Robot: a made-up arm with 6 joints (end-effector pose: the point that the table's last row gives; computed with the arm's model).
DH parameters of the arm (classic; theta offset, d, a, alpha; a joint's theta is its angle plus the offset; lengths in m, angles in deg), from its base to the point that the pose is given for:
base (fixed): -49.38 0 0.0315 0
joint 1: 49.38 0.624 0.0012 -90
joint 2: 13.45 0 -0.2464 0
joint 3: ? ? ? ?
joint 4: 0 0.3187 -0.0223 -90
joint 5: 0 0.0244 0.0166 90
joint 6: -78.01 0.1 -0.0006 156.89
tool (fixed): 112.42 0.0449 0 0
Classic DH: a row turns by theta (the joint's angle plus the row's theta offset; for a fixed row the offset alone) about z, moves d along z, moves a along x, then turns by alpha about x.
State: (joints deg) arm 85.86 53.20 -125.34 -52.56 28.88 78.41
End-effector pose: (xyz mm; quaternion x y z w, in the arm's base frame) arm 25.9 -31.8 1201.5 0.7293 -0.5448 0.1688 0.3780
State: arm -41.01 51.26 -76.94 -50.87 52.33 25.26
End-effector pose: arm 174.7 -164.5 1011.3 -0.4098 -0.2894 -0.3883 0.7730
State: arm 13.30 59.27 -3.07 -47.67 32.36 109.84
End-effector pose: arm 155.4 -2.9 571.4 0.0534 -0.0838 -0.3746 0.9218
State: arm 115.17 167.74 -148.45 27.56 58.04 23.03
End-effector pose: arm -256.4 489.8 523.9 0.1493 0.3058 0.7090 0.6177
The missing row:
joint 3: 71.55 0.0059 -0.0091 90
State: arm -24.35 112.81 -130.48 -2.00 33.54 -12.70
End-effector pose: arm 477.0 -196.7 963.6 -0.2067 -0.4221 -0.0094 0.8826
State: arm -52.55 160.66 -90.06 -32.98 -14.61 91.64
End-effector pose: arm 294.0 -345.7 310.9 0.2350 -0.2509 -0.6711 0.6568
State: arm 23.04 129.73 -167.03 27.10 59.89 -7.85
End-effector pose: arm 428.2 192.7 1002.9 0.2513 -0.3954 0.3846 0.7954
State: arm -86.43 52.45 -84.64 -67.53 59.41 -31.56
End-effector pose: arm 24.3 -220.5 1035.4 -0.5437 0.3857 -0.4294 0.6092
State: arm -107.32 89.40 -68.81 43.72 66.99 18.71
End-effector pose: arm -55.7 -401.6 769.7 0.3658 -0.2929 -0.7749 0.4243
